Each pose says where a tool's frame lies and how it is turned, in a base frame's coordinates. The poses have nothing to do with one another.
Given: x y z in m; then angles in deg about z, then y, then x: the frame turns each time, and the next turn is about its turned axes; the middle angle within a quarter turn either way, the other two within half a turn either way.
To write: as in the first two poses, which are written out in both.
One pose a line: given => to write
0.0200, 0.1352, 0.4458, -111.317, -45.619, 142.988 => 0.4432, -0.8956, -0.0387, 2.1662, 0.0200, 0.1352, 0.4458
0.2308, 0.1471, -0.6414, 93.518, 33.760, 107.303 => 0.4855, 0.8193, 0.3050, 1.9554, 0.2308, 0.1471, -0.6414
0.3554, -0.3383, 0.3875, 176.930, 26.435, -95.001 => 0.1757, 0.7216, -0.6696, 2.8386, 0.3554, -0.3383, 0.3875
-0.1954, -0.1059, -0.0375, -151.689, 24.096, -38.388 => 0.1177, 0.3764, -0.9189, 2.5481, -0.1954, -0.1059, -0.0375
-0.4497, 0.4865, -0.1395, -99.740, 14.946, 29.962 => 0.3241, -0.1426, -0.9352, 1.8754, -0.4497, 0.4865, -0.1395
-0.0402, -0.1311, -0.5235, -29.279, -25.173, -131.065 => -0.9385, 0.1459, -0.3128, 2.4457, -0.0402, -0.1311, -0.5235
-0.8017, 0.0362, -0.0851, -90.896, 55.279, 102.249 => 0.6975, -0.2898, -0.6554, 2.8754, -0.8017, 0.0362, -0.0851
